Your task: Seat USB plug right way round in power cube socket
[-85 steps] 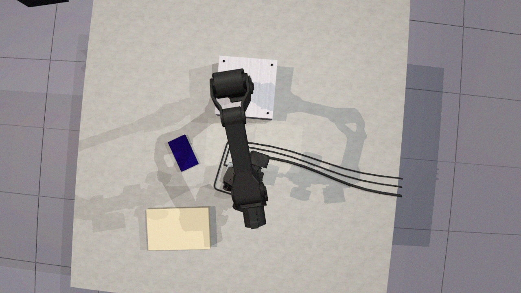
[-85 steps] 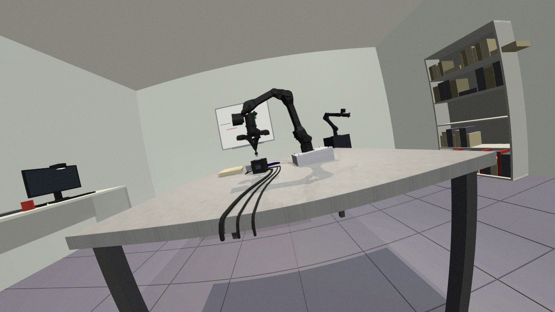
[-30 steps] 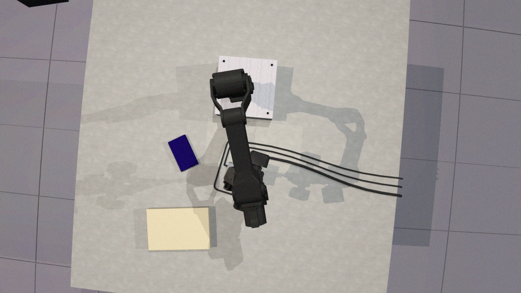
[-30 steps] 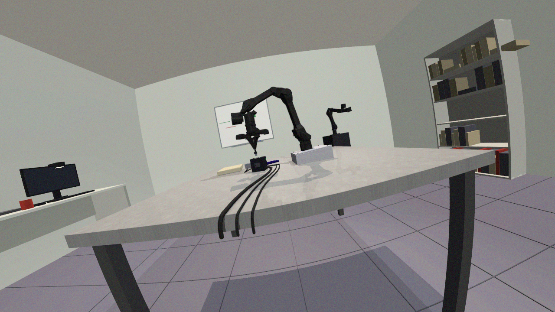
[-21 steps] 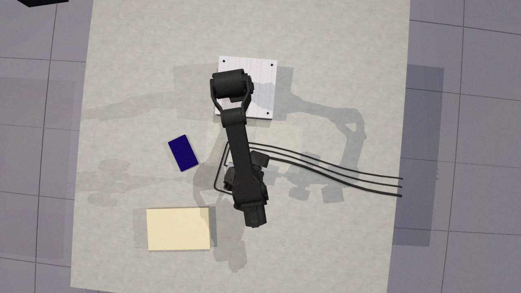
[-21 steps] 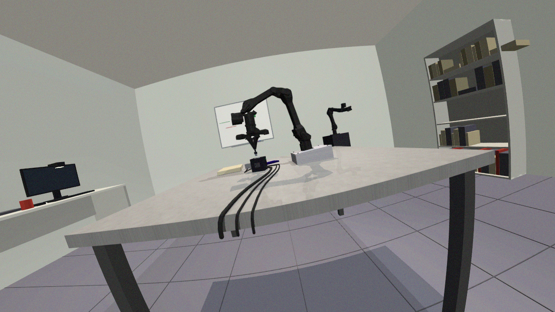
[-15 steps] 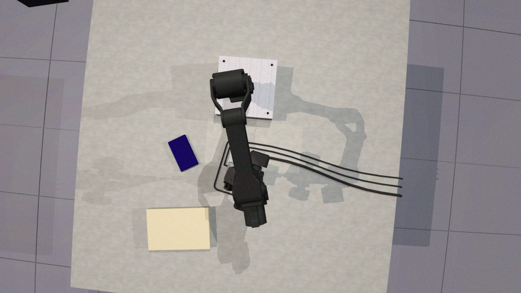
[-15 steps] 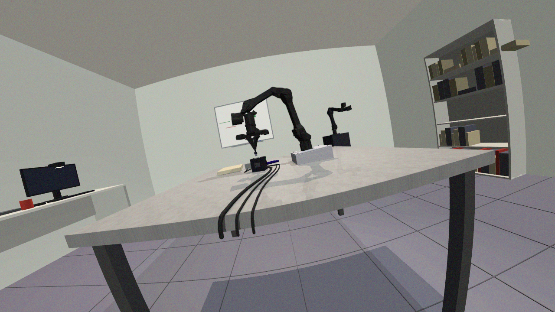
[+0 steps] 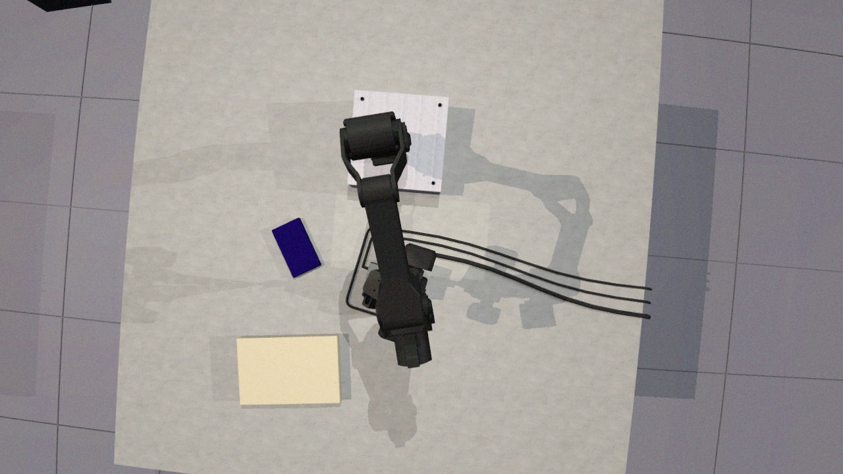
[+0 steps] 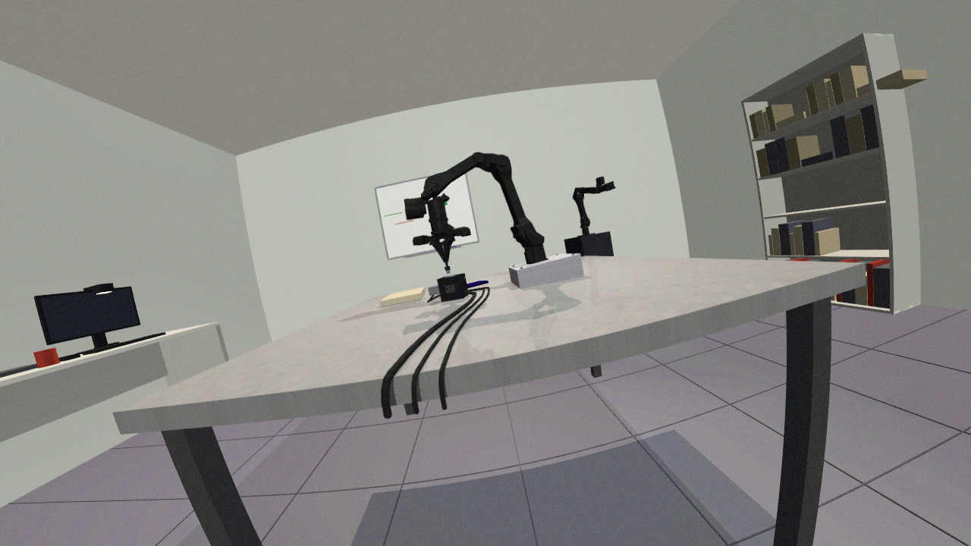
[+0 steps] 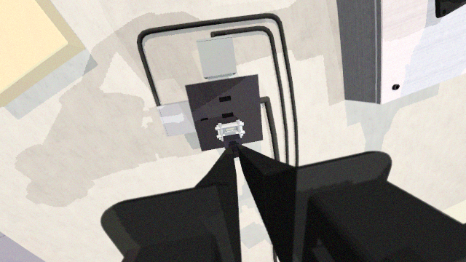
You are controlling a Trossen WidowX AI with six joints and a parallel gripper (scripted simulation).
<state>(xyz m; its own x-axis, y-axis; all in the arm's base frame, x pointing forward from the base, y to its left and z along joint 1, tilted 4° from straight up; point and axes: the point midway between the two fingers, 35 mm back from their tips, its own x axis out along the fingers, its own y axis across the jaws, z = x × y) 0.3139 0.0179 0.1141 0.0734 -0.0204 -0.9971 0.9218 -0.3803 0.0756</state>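
The USB plug lies 20 mm below my gripper tip. The rest, counted from my gripper tip: USB socket 60 mm below; flat blue object 270 mm to the right, 120 mm below, 110 mm behind; pad 310 mm to the right, 190 mm ahead, 110 mm below.
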